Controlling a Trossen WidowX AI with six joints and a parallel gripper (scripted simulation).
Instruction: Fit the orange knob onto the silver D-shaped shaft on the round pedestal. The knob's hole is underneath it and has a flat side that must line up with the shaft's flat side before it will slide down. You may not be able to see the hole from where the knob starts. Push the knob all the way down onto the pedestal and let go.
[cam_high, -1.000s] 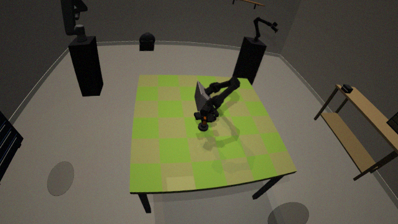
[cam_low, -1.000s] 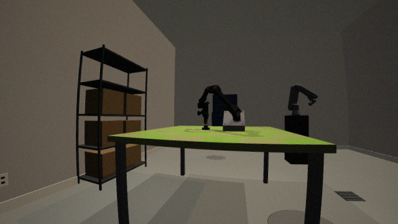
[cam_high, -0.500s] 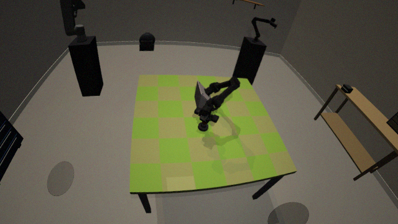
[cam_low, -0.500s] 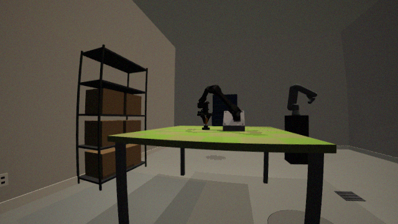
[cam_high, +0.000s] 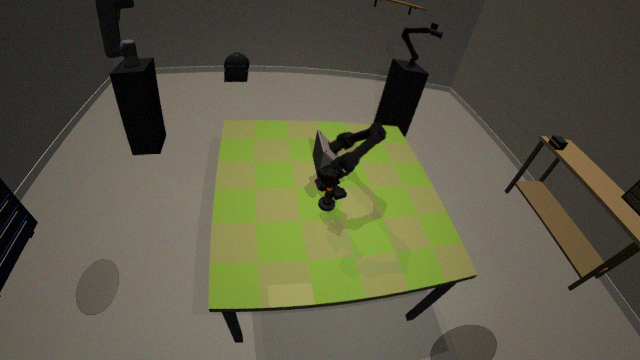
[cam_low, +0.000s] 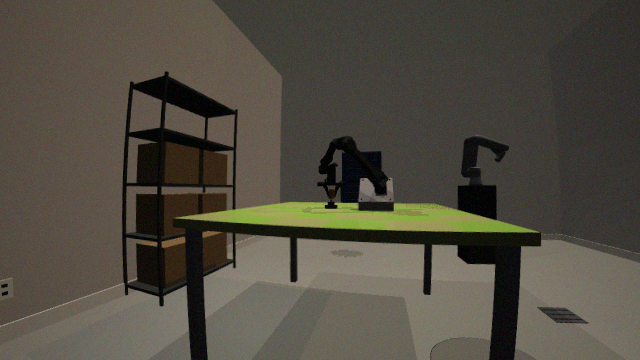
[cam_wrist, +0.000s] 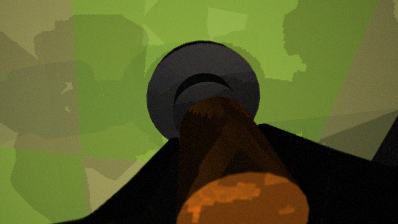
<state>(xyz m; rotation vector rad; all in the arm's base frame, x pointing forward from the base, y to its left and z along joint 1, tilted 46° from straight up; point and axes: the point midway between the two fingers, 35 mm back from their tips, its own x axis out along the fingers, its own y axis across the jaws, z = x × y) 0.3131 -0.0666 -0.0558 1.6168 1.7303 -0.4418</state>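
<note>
My gripper tip is now 30 mm below the orange knob. The rest, counted from my gripper tip: round pedestal 40 mm below.
</note>
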